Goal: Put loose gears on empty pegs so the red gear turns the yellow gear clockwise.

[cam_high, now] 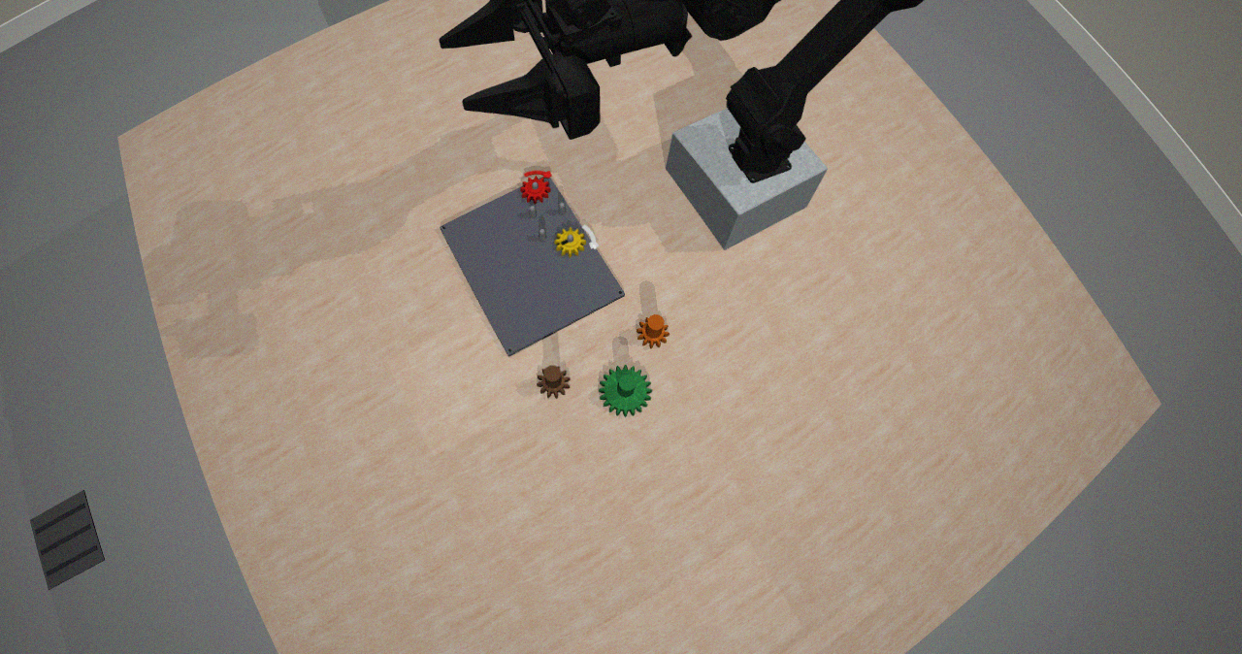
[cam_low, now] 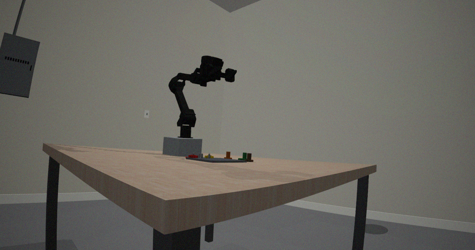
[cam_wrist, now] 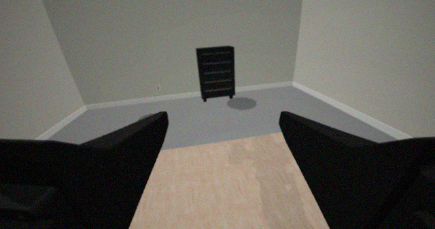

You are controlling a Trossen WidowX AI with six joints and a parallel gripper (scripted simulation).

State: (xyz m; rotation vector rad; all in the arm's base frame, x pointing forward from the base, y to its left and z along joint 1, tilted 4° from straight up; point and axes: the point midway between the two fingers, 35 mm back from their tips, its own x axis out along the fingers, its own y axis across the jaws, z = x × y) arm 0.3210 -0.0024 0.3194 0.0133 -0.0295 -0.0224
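The large green gear lies 390 mm below my gripper tip, 210 mm to the left of it and 90 mm behind it. Also, from my gripper tip: yellow gear 390 mm below, 110 mm behind; red gear 390 mm below, 100 mm behind, 90 mm to the right; white arrow 390 mm below, 140 mm behind, 10 mm to the left.
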